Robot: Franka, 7 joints.
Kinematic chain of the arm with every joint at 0, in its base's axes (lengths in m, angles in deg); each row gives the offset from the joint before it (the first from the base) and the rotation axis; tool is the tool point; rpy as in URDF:
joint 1: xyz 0 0 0.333 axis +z
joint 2: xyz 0 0 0 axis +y
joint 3: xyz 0 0 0.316 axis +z
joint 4: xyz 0.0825 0 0 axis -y
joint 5: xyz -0.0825 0 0.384 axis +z
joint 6: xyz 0 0 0 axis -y
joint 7: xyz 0.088 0 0 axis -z
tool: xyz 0 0 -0.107 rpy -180 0 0
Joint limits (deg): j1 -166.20..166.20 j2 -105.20..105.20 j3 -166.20..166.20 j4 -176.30..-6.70 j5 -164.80..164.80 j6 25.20..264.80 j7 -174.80..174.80
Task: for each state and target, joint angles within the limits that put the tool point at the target. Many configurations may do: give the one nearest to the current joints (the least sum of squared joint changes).
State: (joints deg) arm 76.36 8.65 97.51 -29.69 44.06 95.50 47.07
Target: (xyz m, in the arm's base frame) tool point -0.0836 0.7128 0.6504
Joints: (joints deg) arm 62.13 54.42 69.81 -43.61 36.97 94.43 47.07
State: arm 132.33 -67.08 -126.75 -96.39 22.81 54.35 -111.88
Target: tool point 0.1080 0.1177 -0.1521
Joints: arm 147.71 -105.20 -164.55 -105.97 12.82 70.94 -111.88
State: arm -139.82 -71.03 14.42 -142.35 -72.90 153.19 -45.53
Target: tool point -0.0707 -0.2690 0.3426
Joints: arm -133.96 -53.30 26.06 -176.30 -90.96 163.92 -45.53
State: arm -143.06 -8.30 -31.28 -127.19 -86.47 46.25 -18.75
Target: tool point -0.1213 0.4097 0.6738
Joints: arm -166.20 -31.40 -48.63 -109.07 -91.52 39.73 -18.75
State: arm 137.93 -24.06 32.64 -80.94 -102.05 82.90 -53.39
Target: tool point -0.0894 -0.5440 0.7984
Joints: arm 147.12 -52.80 75.25 -85.81 -103.31 92.02 -53.39
